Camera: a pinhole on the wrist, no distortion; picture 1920 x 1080 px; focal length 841.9 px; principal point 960.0 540.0 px. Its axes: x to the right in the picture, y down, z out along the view. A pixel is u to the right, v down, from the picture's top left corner.
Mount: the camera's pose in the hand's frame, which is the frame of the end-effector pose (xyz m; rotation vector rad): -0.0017 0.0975 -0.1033 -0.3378 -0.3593 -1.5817
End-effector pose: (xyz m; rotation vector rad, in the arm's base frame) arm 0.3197 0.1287 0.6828 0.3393 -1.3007 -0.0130
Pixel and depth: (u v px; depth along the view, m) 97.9 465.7 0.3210
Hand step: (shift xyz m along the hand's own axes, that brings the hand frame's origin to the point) -0.0181 0.5327 0.0457
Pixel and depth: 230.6 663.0 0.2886
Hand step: 0.0493 0.4454 0.0516
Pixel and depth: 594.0 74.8 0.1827
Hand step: -0.1002 0.2509 0.0257
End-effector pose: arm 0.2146 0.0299 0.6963 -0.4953 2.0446 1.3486
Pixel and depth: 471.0 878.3 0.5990
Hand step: 0.2502 0.6597 0.2946
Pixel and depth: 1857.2 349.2 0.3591
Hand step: -0.1003 -0.0916 0.3831
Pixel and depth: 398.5 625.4 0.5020
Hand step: 0.0605 0.6129 0.2084
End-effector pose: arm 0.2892 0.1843 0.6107 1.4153 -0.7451 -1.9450
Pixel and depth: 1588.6 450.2 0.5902
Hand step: -0.0853 -0.0457 0.6171
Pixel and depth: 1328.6 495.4 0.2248
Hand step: -0.0187 0.1052 0.1417
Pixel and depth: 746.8 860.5 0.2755
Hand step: 0.1046 0.2748 0.1181
